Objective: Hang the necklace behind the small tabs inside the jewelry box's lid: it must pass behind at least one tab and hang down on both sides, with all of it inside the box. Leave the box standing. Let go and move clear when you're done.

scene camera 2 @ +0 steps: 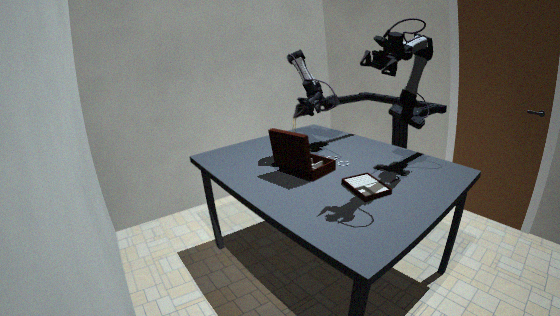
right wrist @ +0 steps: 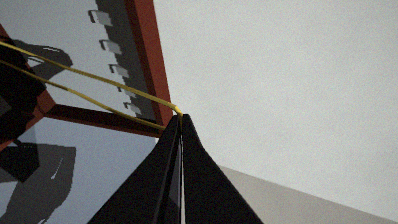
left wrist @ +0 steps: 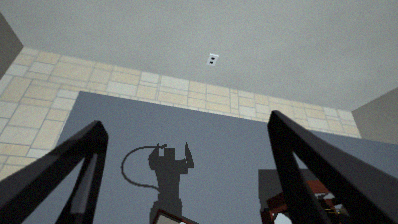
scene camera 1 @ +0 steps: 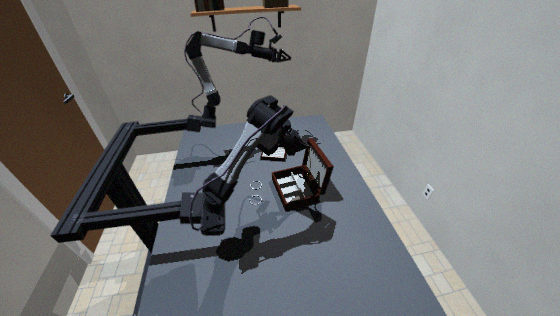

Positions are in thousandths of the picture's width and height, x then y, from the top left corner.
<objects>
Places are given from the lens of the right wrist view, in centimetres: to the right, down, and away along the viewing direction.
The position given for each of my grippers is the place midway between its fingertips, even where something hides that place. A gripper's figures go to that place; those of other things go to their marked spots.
my right gripper (right wrist: 459, 547): -1, 1, 11
jewelry box (right wrist: 260, 203): -9, -6, 19
</objects>
